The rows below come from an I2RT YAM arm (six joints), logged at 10 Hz.
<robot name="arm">
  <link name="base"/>
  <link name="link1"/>
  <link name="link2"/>
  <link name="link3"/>
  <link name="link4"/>
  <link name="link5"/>
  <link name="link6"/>
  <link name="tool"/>
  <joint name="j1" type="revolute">
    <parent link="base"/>
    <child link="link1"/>
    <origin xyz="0 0 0.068"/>
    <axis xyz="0 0 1"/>
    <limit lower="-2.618" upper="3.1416"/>
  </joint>
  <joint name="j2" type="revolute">
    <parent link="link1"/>
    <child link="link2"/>
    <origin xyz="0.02 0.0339 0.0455"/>
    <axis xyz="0 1 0"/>
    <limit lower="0" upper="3.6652"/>
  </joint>
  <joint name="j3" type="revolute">
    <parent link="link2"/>
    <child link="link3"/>
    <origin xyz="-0.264 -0.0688 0"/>
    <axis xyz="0 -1 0"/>
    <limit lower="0" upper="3.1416"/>
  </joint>
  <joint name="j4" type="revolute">
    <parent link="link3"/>
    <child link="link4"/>
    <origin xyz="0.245 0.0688 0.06"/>
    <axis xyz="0 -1 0"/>
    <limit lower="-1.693" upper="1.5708"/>
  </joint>
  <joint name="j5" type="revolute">
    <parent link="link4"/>
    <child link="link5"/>
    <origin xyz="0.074 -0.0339 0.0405"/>
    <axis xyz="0 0 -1"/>
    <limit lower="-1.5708" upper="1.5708"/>
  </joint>
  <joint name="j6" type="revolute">
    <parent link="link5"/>
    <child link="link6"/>
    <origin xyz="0.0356 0 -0.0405"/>
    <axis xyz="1 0 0"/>
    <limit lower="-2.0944" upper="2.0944"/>
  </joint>
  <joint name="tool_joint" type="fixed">
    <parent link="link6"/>
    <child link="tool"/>
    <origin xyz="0 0 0" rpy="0 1.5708 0"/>
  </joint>
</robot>
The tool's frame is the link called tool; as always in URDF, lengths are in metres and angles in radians.
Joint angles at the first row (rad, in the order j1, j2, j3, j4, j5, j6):
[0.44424 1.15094 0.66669 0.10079 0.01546 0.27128]
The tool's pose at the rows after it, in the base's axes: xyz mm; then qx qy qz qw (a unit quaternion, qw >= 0):
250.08, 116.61, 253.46, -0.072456, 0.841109, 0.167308, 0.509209
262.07, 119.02, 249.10, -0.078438, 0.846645, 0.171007, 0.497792
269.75, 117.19, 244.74, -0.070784, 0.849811, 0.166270, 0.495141
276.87, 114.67, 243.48, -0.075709, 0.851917, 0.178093, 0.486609
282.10, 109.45, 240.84, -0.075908, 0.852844, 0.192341, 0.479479
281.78, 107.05, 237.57, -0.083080, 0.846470, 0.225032, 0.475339
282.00, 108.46, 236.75, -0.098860, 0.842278, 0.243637, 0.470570
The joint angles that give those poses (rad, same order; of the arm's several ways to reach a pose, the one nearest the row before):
[0.44067 1.23249 0.74221 0.05058 0.03374 0.24739]
[0.42668 1.29140 0.77295 0.05625 0.00304 0.24003]
[0.41017 1.32453 0.78248 0.07038 0.00276 0.24228]
[0.38715 1.35064 0.80080 0.06791 -0.04638 0.23796]
[0.35849 1.36735 0.80465 0.07511 -0.09884 0.24044]
[0.34231 1.36755 0.78366 0.11277 -0.17661 0.25506]
[0.34055 1.37293 0.78193 0.12419 -0.22783 0.24757]

